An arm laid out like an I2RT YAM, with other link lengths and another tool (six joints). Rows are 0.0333 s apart.
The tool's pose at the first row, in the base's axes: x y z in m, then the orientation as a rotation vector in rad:
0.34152, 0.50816, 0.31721, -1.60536, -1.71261, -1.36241
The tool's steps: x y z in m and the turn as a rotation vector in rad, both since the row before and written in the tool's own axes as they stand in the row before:
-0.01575, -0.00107, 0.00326, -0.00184, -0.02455, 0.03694
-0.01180, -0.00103, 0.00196, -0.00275, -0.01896, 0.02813
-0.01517, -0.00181, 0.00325, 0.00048, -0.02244, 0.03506
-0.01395, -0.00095, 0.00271, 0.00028, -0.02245, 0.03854
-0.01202, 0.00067, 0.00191, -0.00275, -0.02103, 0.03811
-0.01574, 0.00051, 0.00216, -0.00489, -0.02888, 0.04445
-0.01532, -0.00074, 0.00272, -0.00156, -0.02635, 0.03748
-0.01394, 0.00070, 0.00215, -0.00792, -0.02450, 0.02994
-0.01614, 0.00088, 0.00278, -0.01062, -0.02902, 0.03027
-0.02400, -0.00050, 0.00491, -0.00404, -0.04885, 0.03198
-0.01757, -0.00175, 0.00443, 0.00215, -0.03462, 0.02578
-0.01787, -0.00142, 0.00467, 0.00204, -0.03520, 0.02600
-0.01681, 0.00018, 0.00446, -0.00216, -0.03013, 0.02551
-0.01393, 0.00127, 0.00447, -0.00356, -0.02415, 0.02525
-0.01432, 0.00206, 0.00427, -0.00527, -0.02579, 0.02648
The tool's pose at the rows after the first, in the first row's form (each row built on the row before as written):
0.34534, 0.50314, 0.30238, -1.65306, -1.68770, -1.33242
0.34736, 0.49883, 0.29136, -1.68988, -1.66786, -1.31046
0.34925, 0.49381, 0.27669, -1.73181, -1.64340, -1.27933
0.35101, 0.48865, 0.26353, -1.77518, -1.61454, -1.24636
0.35327, 0.48340, 0.25276, -1.81800, -1.58367, -1.21719
0.35511, 0.47617, 0.23872, -1.87177, -1.54861, -1.18104
0.35517, 0.46974, 0.22453, -1.91629, -1.52014, -1.14593
0.35579, 0.46308, 0.21209, -1.95854, -1.49665, -1.12117
0.35610, 0.45535, 0.19763, -2.00604, -1.47368, -1.09461
0.35425, 0.44467, 0.17566, -2.06568, -1.45938, -1.04337
0.35107, 0.43744, 0.15926, -2.10539, -1.44598, -1.00042
0.34756, 0.42974, 0.14278, -2.14502, -1.43191, -0.95637
0.34504, 0.42164, 0.12760, -2.18281, -1.41465, -0.92056
0.34373, 0.41474, 0.11470, -2.21642, -1.39422, -0.89146
0.34249, 0.40696, 0.10184, -2.25263, -1.37226, -0.86145

